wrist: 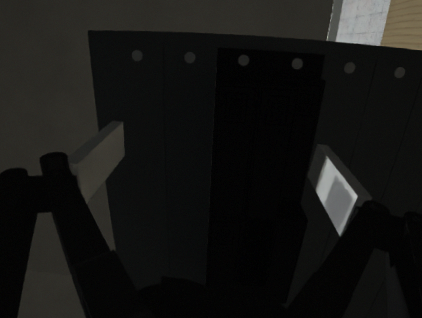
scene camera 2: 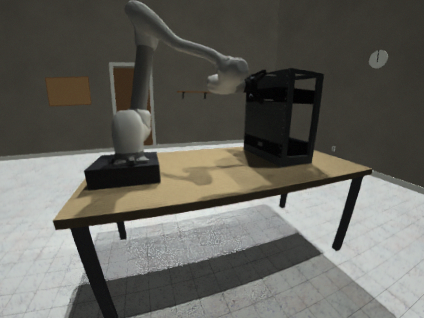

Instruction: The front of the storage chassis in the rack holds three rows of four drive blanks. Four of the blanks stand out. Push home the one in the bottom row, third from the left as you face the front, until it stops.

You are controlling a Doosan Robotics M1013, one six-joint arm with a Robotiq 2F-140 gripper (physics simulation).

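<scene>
The black rack stands on the right part of the table in the scene view. A dark unit sits high in it; its front is turned away from this camera. In the wrist view a dark front surface fills the middle, with a very dark recessed-looking area near its centre. Single drive blanks, and which of them stand out, cannot be told in this shadow. My gripper is open and empty, at the upper front of the rack, its pale pads wide apart on either side of the dark area.
Several pale round dots run along the top of the dark front in the wrist view. The arm's black base block stands at the left of the wooden table. A lower dark unit sits near the rack's bottom.
</scene>
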